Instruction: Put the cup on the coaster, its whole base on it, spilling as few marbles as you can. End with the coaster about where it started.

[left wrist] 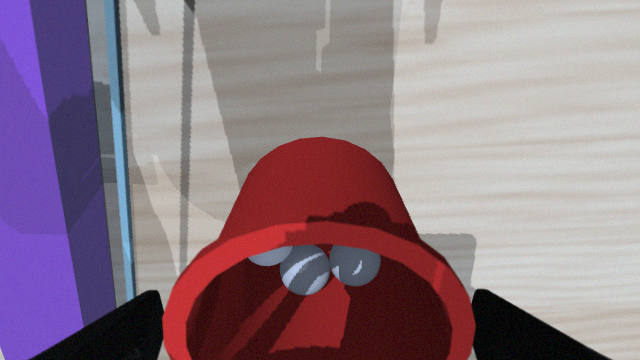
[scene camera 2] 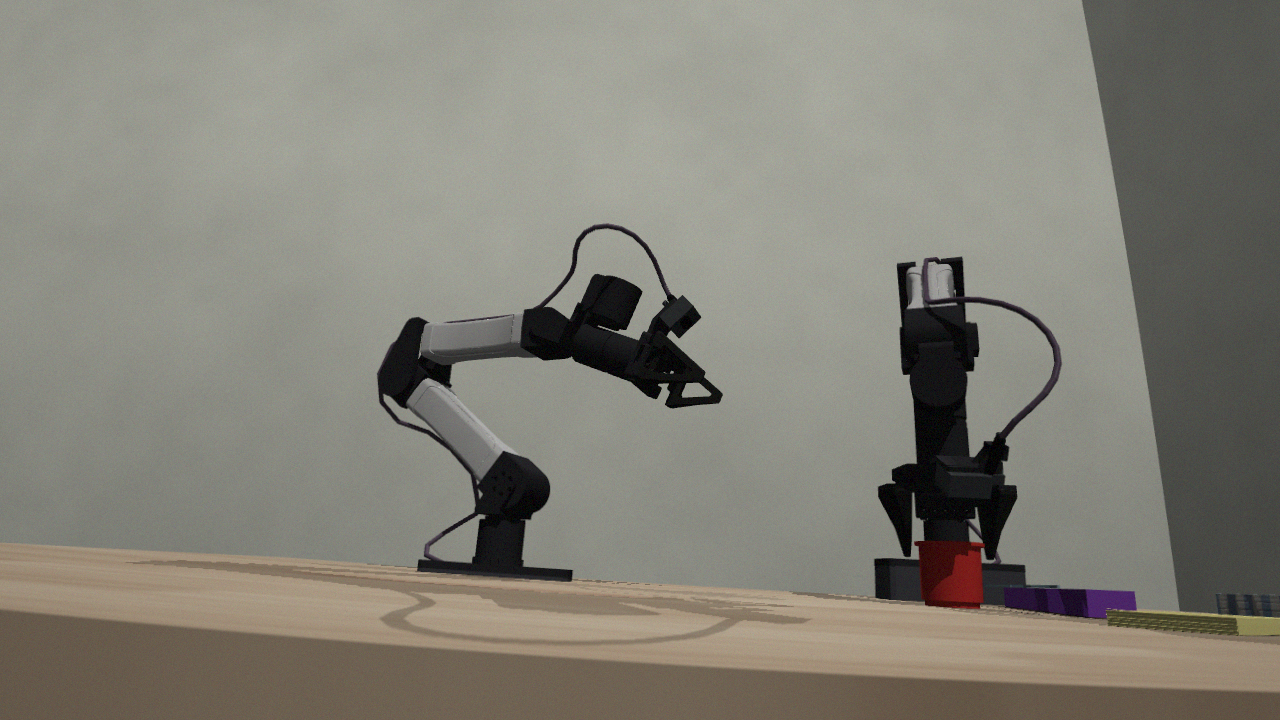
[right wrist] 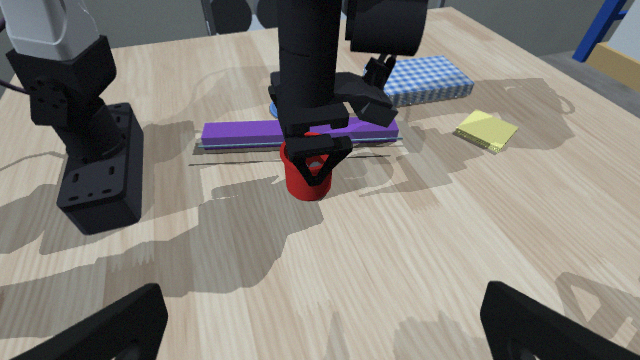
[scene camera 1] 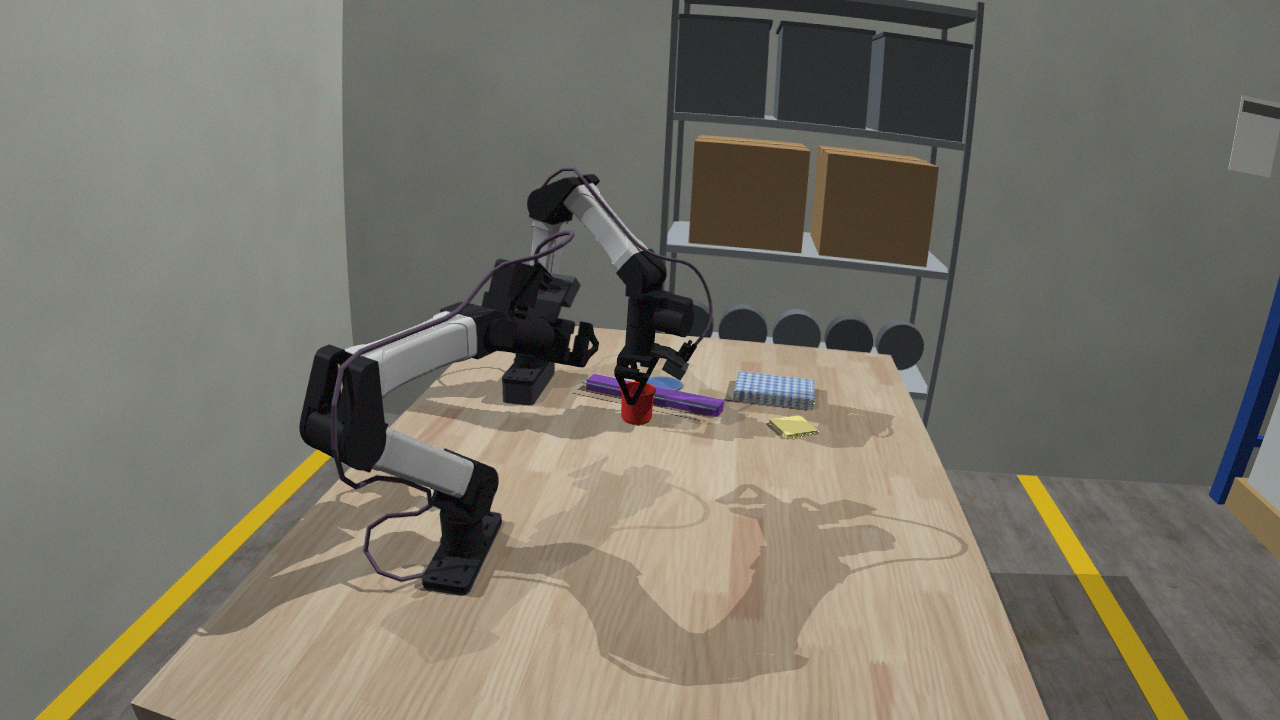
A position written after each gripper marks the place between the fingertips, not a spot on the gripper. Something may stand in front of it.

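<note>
Scene camera 2 shows the left gripper (scene camera 2: 948,558) and the right gripper (scene camera 2: 712,388), along with a red cup (scene camera 2: 950,571) and a long purple bar (scene camera 2: 1089,602). In the left wrist view there are the red cup (left wrist: 323,191), the long purple bar (left wrist: 74,260) and the left gripper (left wrist: 318,306). The right wrist view shows the left gripper (right wrist: 305,160) too, with the red cup (right wrist: 297,186) and the long purple bar (right wrist: 237,134). Scene camera 1 has the long purple bar (scene camera 1: 674,398), the red cup (scene camera 1: 641,413) and the left gripper (scene camera 1: 635,395).
</note>
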